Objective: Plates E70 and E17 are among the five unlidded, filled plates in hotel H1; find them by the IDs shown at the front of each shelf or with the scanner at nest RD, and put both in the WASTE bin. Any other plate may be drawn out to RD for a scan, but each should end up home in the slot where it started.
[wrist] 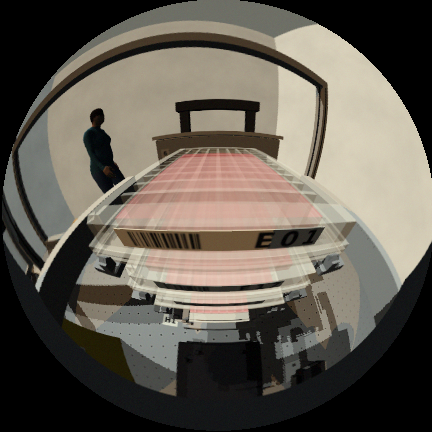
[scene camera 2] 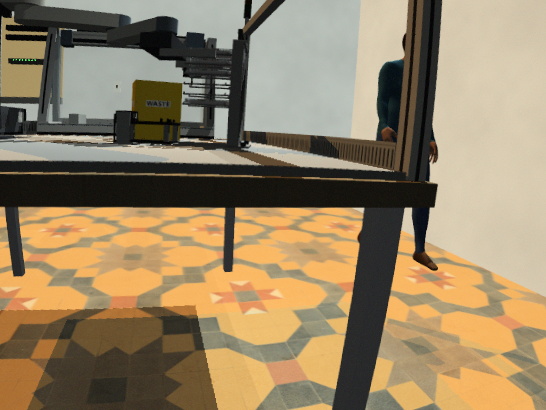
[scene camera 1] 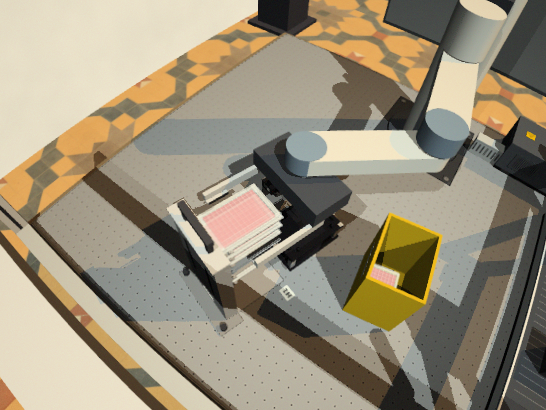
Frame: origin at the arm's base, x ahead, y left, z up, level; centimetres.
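Where they show: gripper, fingertip midpoint: point(wrist: 217, 180) point(scene camera 2: 219, 60) point(scene camera 1: 228, 229).
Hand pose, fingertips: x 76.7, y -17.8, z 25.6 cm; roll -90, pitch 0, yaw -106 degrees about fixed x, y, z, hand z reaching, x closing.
Things, the pixels of their top centre, and the offset from my fingertips. "*": a spot on its surface instead.
- yellow WASTE bin, middle of its top: point(scene camera 1: 406, 255) point(scene camera 2: 156, 83) dx -17.9, dy +28.8, dz -4.4 cm
- pink plate, middle of its top: point(scene camera 1: 378, 289) dx -17.8, dy +28.8, dz -22.3 cm
- black nest RD, middle of its top: point(wrist: 219, 391) point(scene camera 1: 303, 222) point(scene camera 2: 148, 118) dx -19.2, dy +5.6, dz -17.4 cm
- H1 label, surface spot: point(scene camera 1: 287, 292) point(wrist: 169, 320) * dx -5.0, dy +11.6, dz -24.3 cm
My gripper point(scene camera 1: 231, 229) point(wrist: 217, 180) is open, its two fingers on either side of the top plate in hotel H1 point(scene camera 1: 218, 263) point(scene camera 2: 236, 95) point(wrist: 165, 147), with gaps in scene camera 1. This plate point(scene camera 1: 242, 215) point(wrist: 220, 210) is unlidded, filled pink, and reads E01 in the wrist view. More filled plates lie on the shelves below; their IDs are hidden or unreadable. The yellow WASTE bin point(scene camera 1: 380, 312) point(scene camera 2: 157, 120) point(wrist: 100, 350) holds a pink plate point(scene camera 1: 384, 276), its ID not readable.
The black nest RD point(scene camera 1: 312, 242) point(wrist: 220, 370) is in front of the hotel, partly under my hand in scene camera 1. The H1 label point(scene camera 1: 287, 292) point(wrist: 170, 319) is on the table beside it. A person point(scene camera 2: 392, 100) point(wrist: 102, 150) stands beyond the table frame.
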